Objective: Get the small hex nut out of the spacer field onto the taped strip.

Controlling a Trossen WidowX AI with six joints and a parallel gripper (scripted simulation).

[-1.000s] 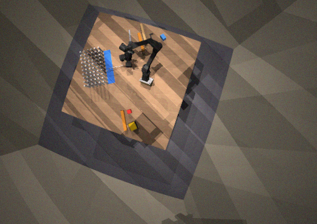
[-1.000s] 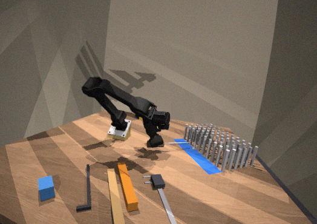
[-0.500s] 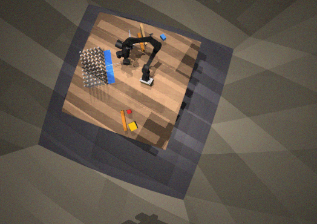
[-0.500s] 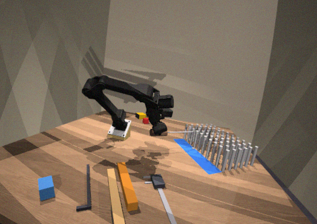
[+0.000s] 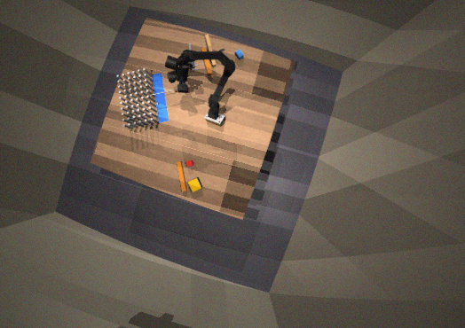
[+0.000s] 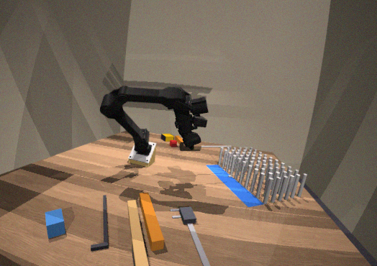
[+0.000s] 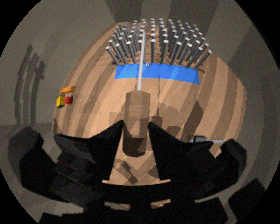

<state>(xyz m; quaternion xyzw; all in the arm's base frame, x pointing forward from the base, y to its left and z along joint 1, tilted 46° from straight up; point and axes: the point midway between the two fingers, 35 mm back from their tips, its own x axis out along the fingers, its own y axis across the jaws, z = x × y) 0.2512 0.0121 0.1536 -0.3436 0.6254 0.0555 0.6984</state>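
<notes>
Right now my gripper tip is 90 mm short of the tan-handled hook tool and 60 mm to the right of it. The rest, counted from my gripper tip: red cube (210 mm behind, 460 mm to the left, 140 mm below); then blue taped strip (200 mm ahead, 70 mm to the left, 160 mm below); then blue cube (260 mm behind, 450 mm to the right, 140 mm below).
</notes>
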